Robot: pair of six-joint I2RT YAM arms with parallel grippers.
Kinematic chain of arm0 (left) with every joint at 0, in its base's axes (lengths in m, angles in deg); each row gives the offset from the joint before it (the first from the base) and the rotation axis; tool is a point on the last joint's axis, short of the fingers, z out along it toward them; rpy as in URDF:
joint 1: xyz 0 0 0.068 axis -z
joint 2: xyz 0.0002 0.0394 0.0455 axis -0.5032 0.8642 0
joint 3: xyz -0.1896 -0.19 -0.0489 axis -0.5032 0.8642 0
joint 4: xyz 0.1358 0.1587 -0.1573 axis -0.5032 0.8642 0
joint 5: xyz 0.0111 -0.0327 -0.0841 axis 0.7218 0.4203 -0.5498
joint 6: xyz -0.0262 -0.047 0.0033 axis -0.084 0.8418 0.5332
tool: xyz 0 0 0 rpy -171.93 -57.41 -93.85
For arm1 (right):
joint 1: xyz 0 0 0.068 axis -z
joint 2: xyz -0.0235 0.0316 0.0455 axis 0.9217 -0.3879 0
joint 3: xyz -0.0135 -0.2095 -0.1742 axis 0.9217 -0.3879 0
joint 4: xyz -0.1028 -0.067 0.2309 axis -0.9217 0.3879 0
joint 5: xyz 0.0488 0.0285 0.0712 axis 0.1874 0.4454 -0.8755
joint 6: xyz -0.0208 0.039 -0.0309 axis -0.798 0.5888 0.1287
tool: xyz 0 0 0 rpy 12.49 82.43 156.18
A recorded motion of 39 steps. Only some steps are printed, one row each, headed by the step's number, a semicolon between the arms.
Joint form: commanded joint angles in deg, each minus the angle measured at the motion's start. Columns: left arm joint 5, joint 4, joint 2, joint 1, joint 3, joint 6; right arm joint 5, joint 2, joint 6, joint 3, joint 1, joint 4.
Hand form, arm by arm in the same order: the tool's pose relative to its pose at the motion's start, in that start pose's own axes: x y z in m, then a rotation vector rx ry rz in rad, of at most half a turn. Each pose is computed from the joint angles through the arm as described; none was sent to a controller.
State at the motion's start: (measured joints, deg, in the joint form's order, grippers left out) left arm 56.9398 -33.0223 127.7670 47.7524 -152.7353 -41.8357; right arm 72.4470 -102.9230 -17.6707 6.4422 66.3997 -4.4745
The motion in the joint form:
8: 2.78 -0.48 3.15 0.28 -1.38 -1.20; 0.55 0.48 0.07 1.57 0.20 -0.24
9: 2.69 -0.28 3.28 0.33 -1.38 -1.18; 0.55 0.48 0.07 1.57 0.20 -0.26
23: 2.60 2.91 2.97 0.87 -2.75 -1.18; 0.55 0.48 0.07 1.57 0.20 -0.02
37: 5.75 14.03 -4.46 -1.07 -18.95 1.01; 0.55 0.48 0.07 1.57 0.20 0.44
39: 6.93 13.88 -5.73 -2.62 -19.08 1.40; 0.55 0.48 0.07 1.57 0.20 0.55
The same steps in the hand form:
8: -0.0012 -0.0025 0.0173 -0.0472 0.0201 0.0285; -0.0036 0.0001 -0.0090 0.0026 -0.0415 0.0030
9: -0.0005 -0.0030 0.0181 -0.0455 0.0258 0.0297; -0.0036 0.0001 -0.0090 0.0026 -0.0419 0.0030
23: -0.0014 -0.0064 0.0107 -0.0411 0.0508 0.0419; -0.0032 0.0000 -0.0089 0.0034 -0.0378 0.0031
37: -0.0509 0.0219 -0.1073 -0.1008 -0.1644 -0.0606; -0.0023 -0.0002 -0.0089 0.0051 -0.0299 0.0034
39: -0.0513 0.0352 -0.1170 -0.1332 -0.1888 -0.0967; -0.0021 -0.0002 -0.0089 0.0055 -0.0280 0.0035

